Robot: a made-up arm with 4 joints.
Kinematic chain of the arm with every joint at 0, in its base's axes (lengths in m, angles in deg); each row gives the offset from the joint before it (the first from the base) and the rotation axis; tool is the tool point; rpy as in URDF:
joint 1: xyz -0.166 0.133 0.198 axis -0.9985 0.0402 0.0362
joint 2: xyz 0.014 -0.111 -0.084 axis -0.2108 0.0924 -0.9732
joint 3: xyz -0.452 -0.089 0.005 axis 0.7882 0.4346 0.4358
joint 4: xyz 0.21 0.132 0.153 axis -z
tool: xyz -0.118 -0.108 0.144 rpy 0 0 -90
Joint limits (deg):
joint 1: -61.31..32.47
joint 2: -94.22..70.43
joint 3: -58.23..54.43
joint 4: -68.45..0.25
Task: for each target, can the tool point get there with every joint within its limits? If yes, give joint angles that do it. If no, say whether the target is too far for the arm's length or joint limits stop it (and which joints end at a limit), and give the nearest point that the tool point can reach.
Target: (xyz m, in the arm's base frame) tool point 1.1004 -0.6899 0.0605
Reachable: no: too far | nearest point 0.0584 -0.2839 0.1415 | short by 1.121 m
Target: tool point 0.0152 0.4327 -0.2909
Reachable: no: joint limits stop it (at a limit: joint 1, joint 2, joint 3, joint 4) | nearest point -0.1454 0.4781 0.0677 | short by 0.396 m
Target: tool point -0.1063 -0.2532 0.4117
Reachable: yes | joints 11.98 -66.55 7.43 -51.52
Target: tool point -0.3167 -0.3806 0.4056
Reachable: yes | joints 12.19 -75.85 -49.39 -16.09
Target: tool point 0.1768 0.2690 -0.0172
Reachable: no: joint limits stop it (at a limit: joint 1, joint 2, joint 3) | nearest point 0.0312 0.0107 -0.0256 | short by 0.297 m
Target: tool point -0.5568 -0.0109 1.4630
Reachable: no: too far | nearest point -0.3728 -0.0915 0.5884 | short by 0.897 m
